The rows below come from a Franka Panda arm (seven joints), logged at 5 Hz.
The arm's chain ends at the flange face. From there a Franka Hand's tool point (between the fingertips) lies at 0.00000 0.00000 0.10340 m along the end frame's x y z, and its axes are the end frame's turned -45 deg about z.
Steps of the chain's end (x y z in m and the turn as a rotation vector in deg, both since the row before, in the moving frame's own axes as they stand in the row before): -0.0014 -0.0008 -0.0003 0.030 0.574 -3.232; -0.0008 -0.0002 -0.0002 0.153 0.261 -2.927; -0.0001 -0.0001 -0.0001 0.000 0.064 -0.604; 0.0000 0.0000 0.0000 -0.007 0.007 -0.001; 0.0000 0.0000 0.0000 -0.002 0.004 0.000
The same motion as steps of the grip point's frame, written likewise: 0.0004 -0.0009 -0.0003 -0.385 0.427 -3.232; 0.0001 -0.0006 -0.0002 -0.076 0.293 -2.927; 0.0001 -0.0001 -0.0001 -0.045 0.045 -0.604; 0.0000 0.0000 0.0000 -0.010 0.000 -0.001; 0.0000 0.0000 0.0000 -0.004 0.001 0.000
